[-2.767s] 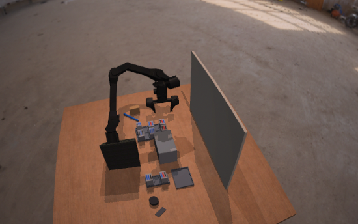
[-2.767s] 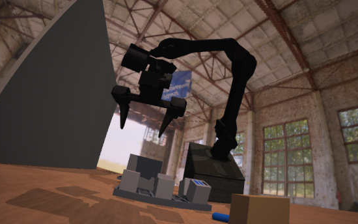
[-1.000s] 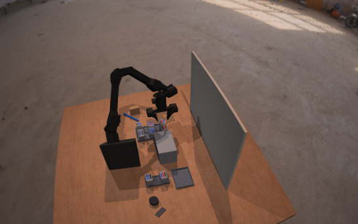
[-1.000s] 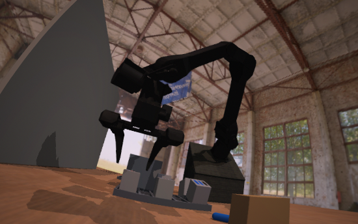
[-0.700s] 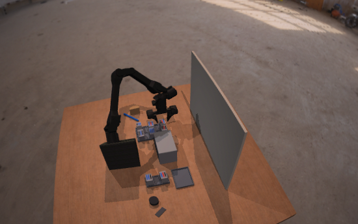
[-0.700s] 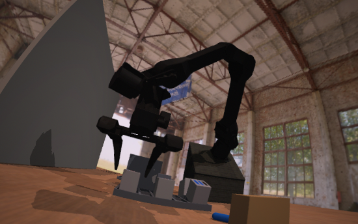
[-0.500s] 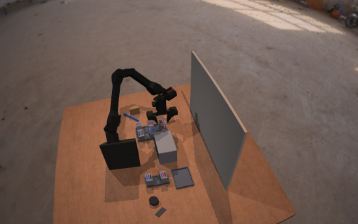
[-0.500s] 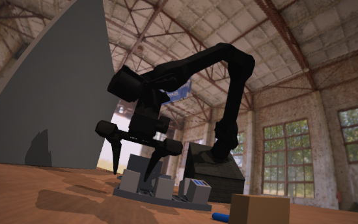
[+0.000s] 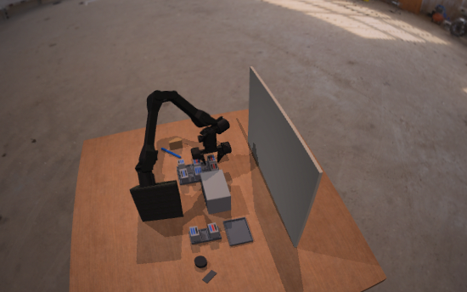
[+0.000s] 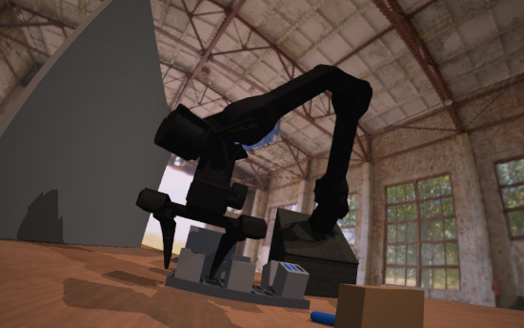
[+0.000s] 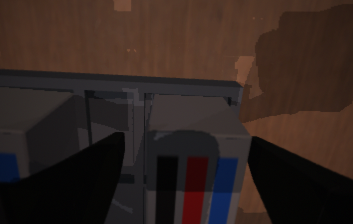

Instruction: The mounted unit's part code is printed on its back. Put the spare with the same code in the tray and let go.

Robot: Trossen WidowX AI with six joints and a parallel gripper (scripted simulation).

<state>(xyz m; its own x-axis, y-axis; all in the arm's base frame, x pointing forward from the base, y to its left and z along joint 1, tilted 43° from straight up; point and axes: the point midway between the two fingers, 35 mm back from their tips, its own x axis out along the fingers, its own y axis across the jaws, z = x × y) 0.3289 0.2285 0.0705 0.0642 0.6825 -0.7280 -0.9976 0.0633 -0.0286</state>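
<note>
My gripper tip is 410 mm to the left of the dark tray and 10 mm above it. The rest, counted from my gripper tip: spare: 70 mm behind, 20 mm above; blue pen: 190 mm behind, 150 mm to the left, 10 mm below; grey mounted unit: 200 mm to the right, 40 mm behind, 30 mm above.
</note>
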